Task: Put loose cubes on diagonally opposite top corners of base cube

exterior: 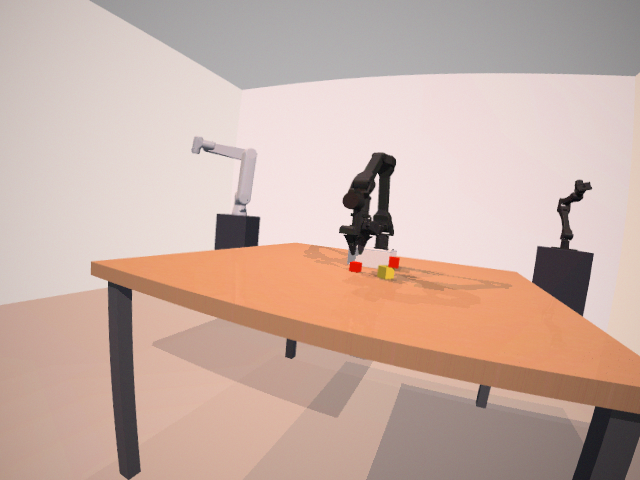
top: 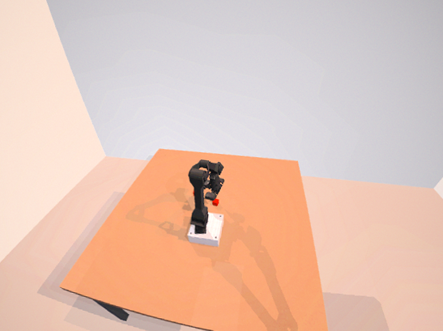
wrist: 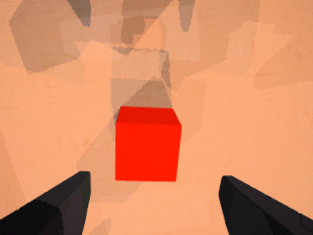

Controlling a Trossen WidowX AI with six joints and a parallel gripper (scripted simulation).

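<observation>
The red cube is 50 mm ahead of my gripper tip, 130 mm to the left of it and 10 mm below it. Also, from my gripper tip: yellow cube (50 mm ahead, 110 mm to the left, 40 mm below).
</observation>
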